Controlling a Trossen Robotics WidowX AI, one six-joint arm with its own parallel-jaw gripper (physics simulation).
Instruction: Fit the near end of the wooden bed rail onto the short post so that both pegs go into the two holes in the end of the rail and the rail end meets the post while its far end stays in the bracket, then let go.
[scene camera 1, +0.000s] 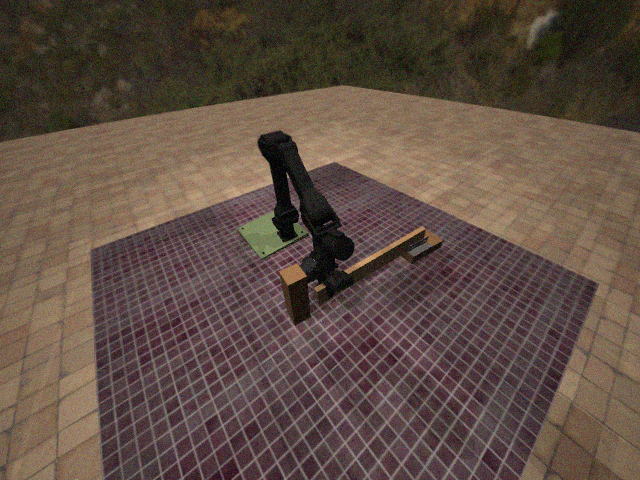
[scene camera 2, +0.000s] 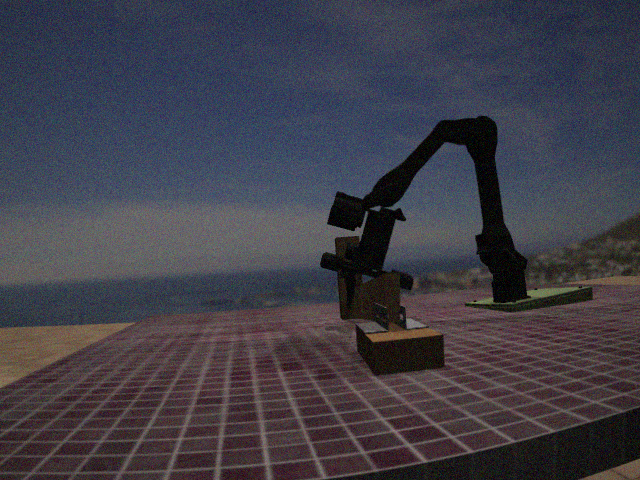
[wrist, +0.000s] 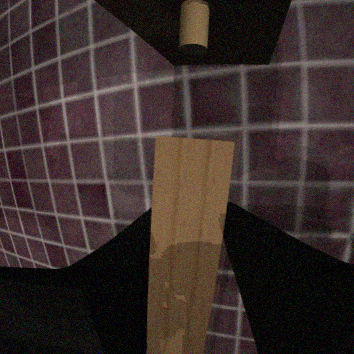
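Pixels of known places: gripper, fingertip midpoint: (scene camera 1: 327, 295) (scene camera 2: 355, 311) (wrist: 194, 209); arm's base, link origin: (scene camera 1: 287, 234) (scene camera 2: 511, 300).
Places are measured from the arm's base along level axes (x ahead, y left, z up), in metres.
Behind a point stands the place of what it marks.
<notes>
The wooden bed rail (scene camera 1: 379, 258) {y 0.168, x 0.336, z 0.060 m} (scene camera 2: 382, 297) {y 0.355, x 0.338, z 0.058 m} (wrist: 192, 195) {y -0.049, x 0.325, z 0.052 m} runs from my gripper to the bracket (scene camera 1: 423, 249) (scene camera 2: 400, 351), where its far end sits between the metal plates. My gripper (scene camera 1: 336, 286) {y -0.026, x 0.334, z 0.006 m} (wrist: 194, 209) {y -0.026, x 0.334, z 0.006 m} is shut on the rail a little behind its near end. The short post (scene camera 1: 296, 297) {y -0.132, x 0.356, z 0.105 m} (scene camera 2: 347, 242) {y -0.098, x 0.333, z 0.151 m} stands upright past the near end, with a gap between them. In the wrist view one light peg (wrist: 194, 24) {y -0.092, x 0.330, z 0.041 m} sticks out from the post's dark face (wrist: 240, 35) {y -0.099, x 0.319, z 0.017 m} toward the rail end, apart from it. The second peg and the rail's holes do not show.
The arm's base stands on a green plate (scene camera 1: 258, 240) {y -0.110, x -0.031, z -0.002 m} (scene camera 2: 558, 298) {y 0.063, x -0.080, z -0.002 m} on the purple tiled mat (scene camera 1: 361, 387) {y -0.089, x 0.574, z -0.016 m} (scene camera 2: 206, 413) {y 0.564, x 0.526, z -0.016 m}. The upper arm (scene camera 1: 305, 191) {y -0.017, x 0.219, z 0.299 m} (scene camera 2: 413, 165) {y 0.012, x 0.197, z 0.292 m} reaches over from the base to the rail. Pale paving surrounds the mat.
</notes>
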